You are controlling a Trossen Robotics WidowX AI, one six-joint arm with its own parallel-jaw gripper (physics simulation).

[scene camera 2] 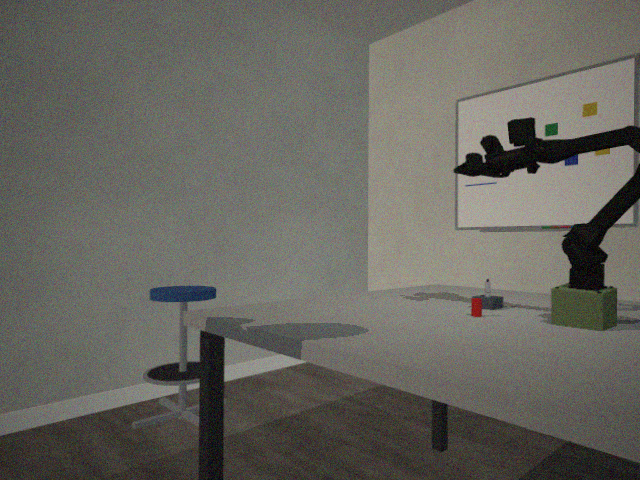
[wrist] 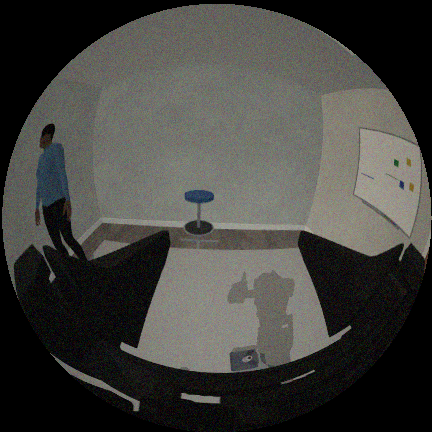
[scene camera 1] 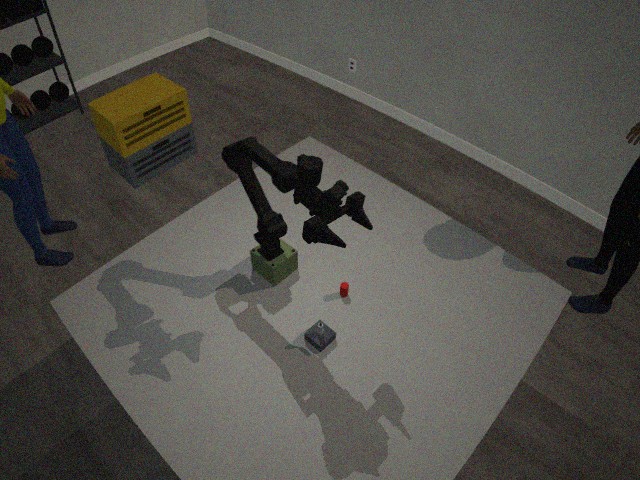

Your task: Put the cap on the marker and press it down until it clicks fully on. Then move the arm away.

Labels:
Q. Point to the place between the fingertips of my gripper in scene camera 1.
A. At 359, 237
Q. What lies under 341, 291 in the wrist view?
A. My gripper.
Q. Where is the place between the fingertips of my gripper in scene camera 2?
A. At 463, 171

